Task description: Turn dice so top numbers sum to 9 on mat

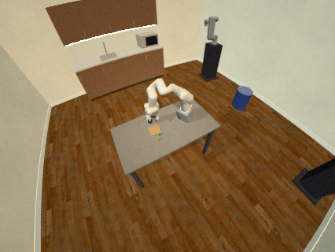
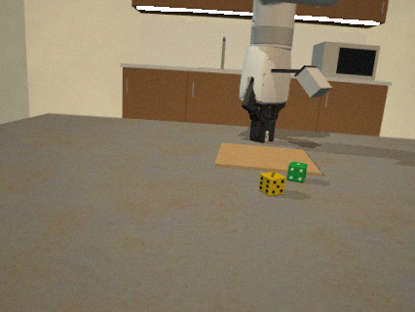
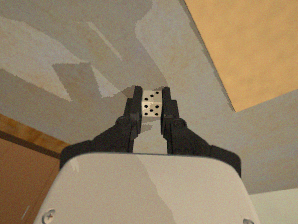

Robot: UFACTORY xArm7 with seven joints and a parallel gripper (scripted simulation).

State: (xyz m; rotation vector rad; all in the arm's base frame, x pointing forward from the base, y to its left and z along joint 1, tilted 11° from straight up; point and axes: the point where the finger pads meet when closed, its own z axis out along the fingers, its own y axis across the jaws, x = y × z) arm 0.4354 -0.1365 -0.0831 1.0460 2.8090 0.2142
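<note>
Now: the tan mat 10 mm ahead of my hand, 140 mm to the left of it and 20 mm below it. From my hand the other things lie so: white die (10 mm below); green die (30 mm behind, 230 mm to the left, 10 mm below); yellow die (10 mm ahead, 290 mm to the left, 10 mm below).
</note>
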